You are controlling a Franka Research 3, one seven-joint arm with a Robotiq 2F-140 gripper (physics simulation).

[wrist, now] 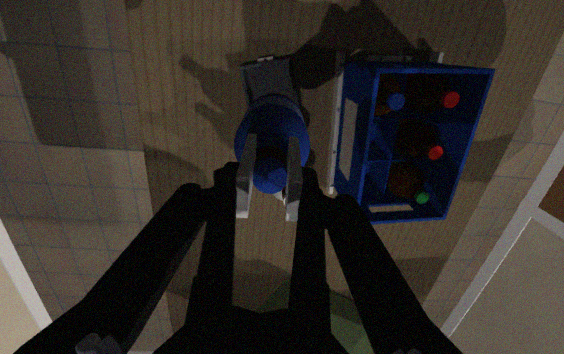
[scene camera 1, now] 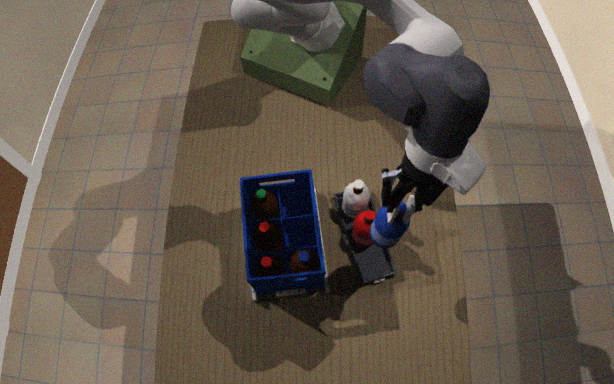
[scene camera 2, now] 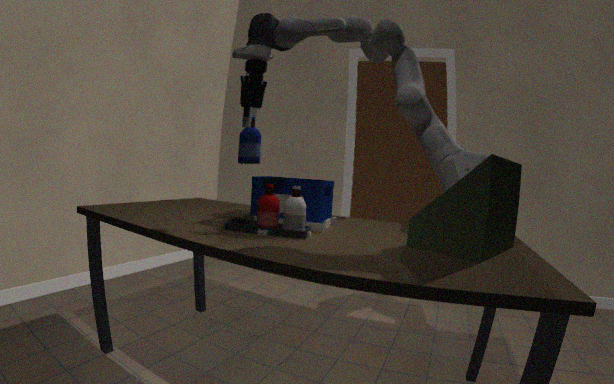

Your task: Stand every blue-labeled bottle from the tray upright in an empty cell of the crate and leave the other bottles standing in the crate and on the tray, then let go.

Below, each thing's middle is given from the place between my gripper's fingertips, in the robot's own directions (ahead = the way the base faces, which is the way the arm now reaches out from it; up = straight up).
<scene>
My hand is 80 mm past the red bottle (scene camera 2: pixel 268 205), 10 mm to the left of it and 260 mm above it. Round my hand: white bottle (scene camera 1: pixel 356 195): 170 mm behind, 10 mm to the right, 260 mm below; then green-capped bottle (scene camera 1: pixel 264 204): 220 mm behind, 260 mm to the right, 260 mm below.
</scene>
